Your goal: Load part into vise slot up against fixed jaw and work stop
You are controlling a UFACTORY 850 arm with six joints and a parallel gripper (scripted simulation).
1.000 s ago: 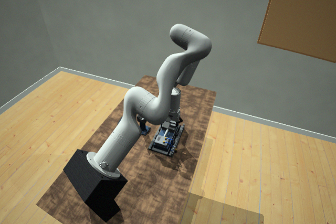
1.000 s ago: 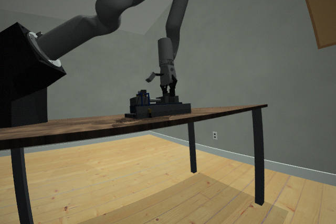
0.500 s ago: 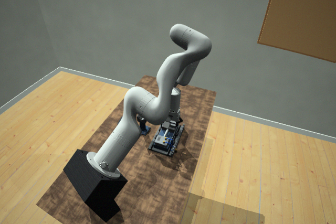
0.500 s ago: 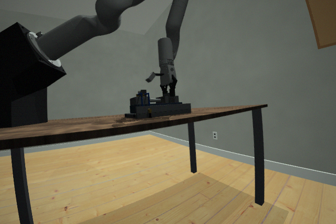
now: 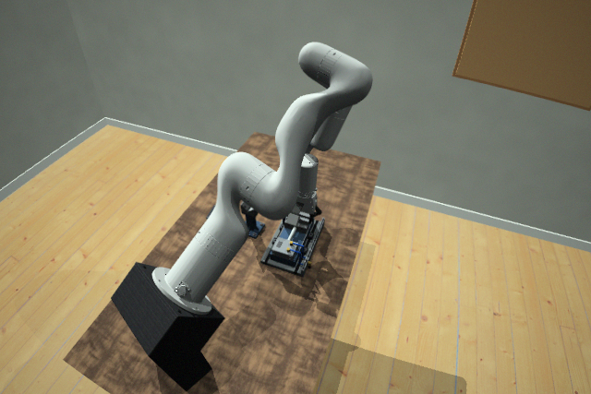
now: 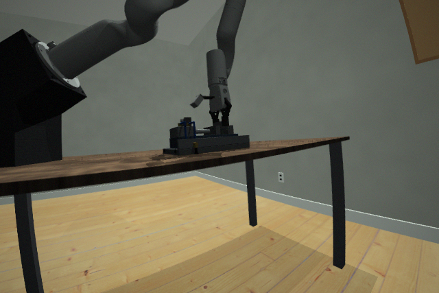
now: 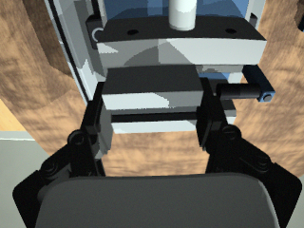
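The part is 10 mm below my hand. Also, from my hand: cylinder rod (70 mm behind, 60 mm to the left, 30 mm below); work stop (60 mm to the left, 30 mm ahead, 20 mm below); moving jaw (30 mm to the left, 30 mm below, 20 mm behind).
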